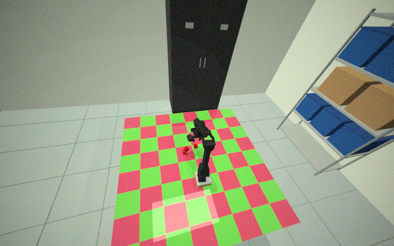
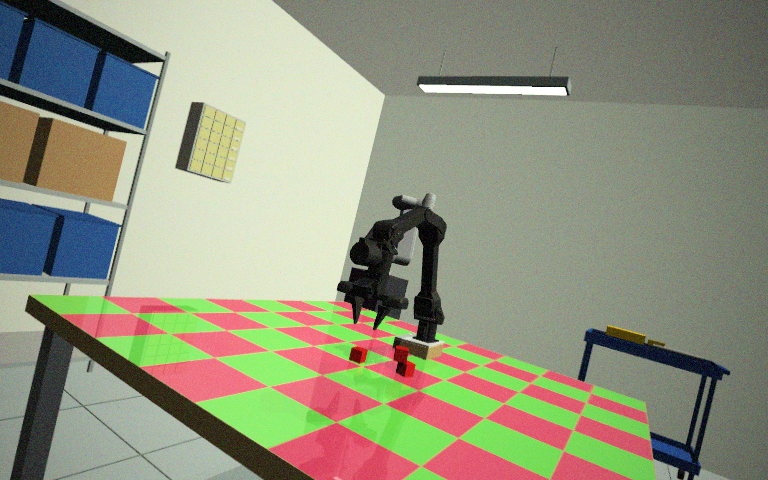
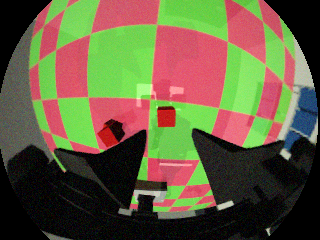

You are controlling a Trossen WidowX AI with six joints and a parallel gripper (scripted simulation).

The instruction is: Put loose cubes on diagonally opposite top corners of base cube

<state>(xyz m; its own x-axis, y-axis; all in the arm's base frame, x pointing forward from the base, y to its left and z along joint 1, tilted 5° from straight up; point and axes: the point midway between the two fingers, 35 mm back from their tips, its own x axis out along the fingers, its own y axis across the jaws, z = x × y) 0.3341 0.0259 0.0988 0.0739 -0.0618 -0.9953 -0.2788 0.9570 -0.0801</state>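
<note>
Now: the red cube 60 mm behind my gripper tip, 90 mm to the left of it and 40 mm below it.
</note>
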